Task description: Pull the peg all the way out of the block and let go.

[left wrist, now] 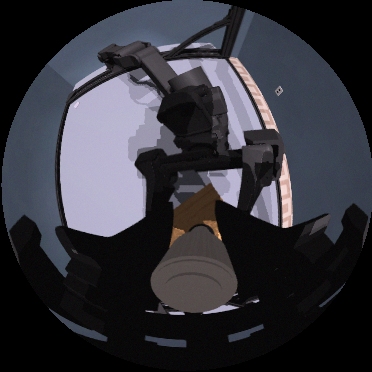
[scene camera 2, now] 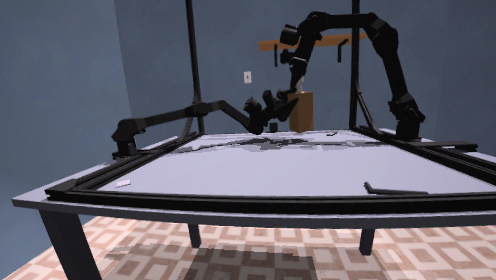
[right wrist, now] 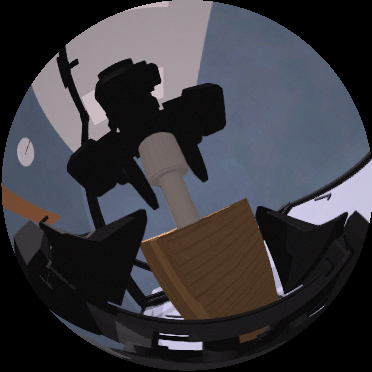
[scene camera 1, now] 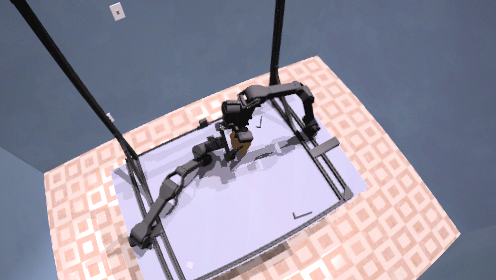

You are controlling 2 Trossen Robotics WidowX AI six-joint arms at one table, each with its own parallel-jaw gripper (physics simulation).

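The brown wooden block is upright and appears to hang above the table. The grey peg has a thick head and a thinner shaft. The shaft stands in the block's top face, much of it exposed; its lower end is hidden in the block. My left gripper, above the block, is shut on the peg. My right gripper is open wide. In the right wrist view its fingers stand on either side of the block, with gaps.
The two grippers are very close together over the back half of the white table. Black rails edge the table. Black posts rise at the back corners. A black angled piece lies near the front.
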